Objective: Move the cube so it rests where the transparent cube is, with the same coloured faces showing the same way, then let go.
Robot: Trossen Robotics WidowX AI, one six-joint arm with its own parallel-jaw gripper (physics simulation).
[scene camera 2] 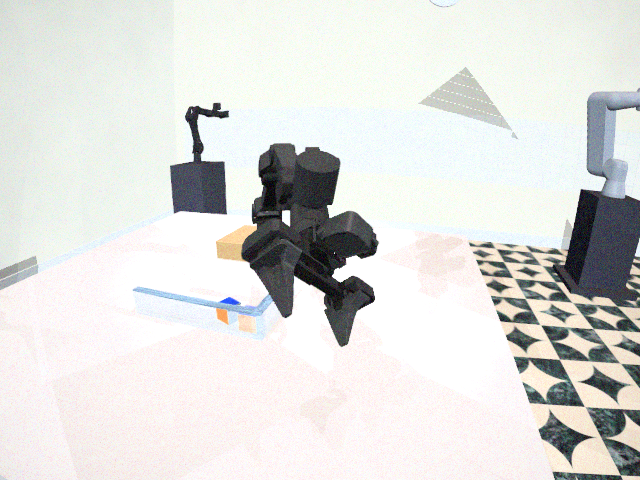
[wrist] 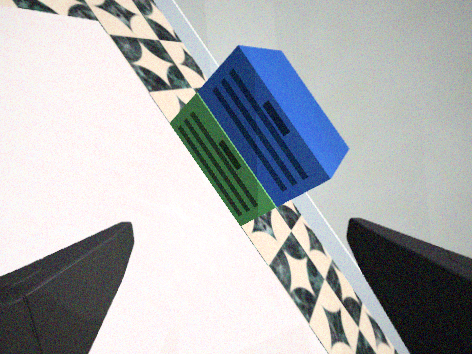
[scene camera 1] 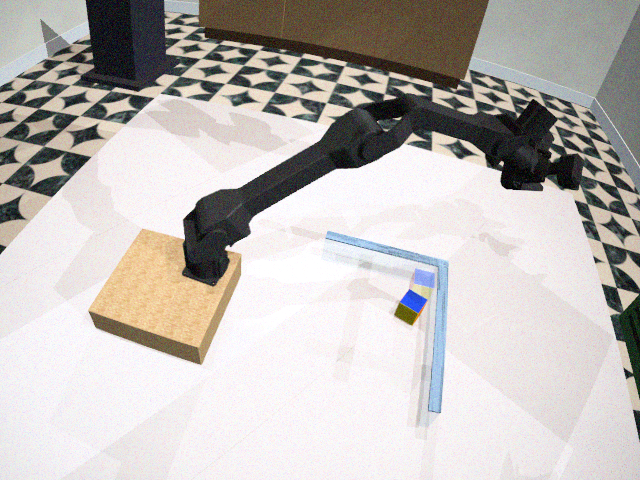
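Seen in the pictures: gripper, fingertip midpoint: [scene camera 2: 317, 332] [wrist: 242, 229] [scene camera 1: 559, 188]; arm's base, origin of the base link: [scene camera 1: 206, 267].
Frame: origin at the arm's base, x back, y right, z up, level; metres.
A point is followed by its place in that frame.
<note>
The solid cube [scene camera 1: 413, 301] [scene camera 2: 222, 315] rests on the table, blue face up, with yellow and orange sides showing. It is turned relative to the transparent cube [scene camera 1: 424, 278] [scene camera 2: 247, 323], which is close beside it, nearer the corner of the clear walls. The transparent cube also has blue on top, with pale yellow and orange sides. My gripper [scene camera 1: 546, 178] [scene camera 2: 314, 329] @[z 0.131, x -0.608, y -0.379 m] [wrist: 242, 229] @[z 0.131, x -0.608, y -0.379 m] is open and empty. It hangs above the table's far right part in scene camera 1, well away from the cube. Neither cube shows in the wrist view.
Two clear walls with blue top edges [scene camera 1: 440, 335] @[z 0.003, x -0.410, y -0.015 m] [scene camera 2: 175, 296] @[z 0.003, x -0.413, y 0.009 m] meet in a corner beside both cubes. My arm's base stands on a wooden block [scene camera 1: 155, 289] @[z -0.002, x 0.057, y 0.078 m] [scene camera 2: 230, 250] @[z -0.025, x -0.056, y 0.097 m]. In the wrist view, a blue box [wrist: 265, 125] and a green box [wrist: 220, 160] show beyond the table edge.
</note>
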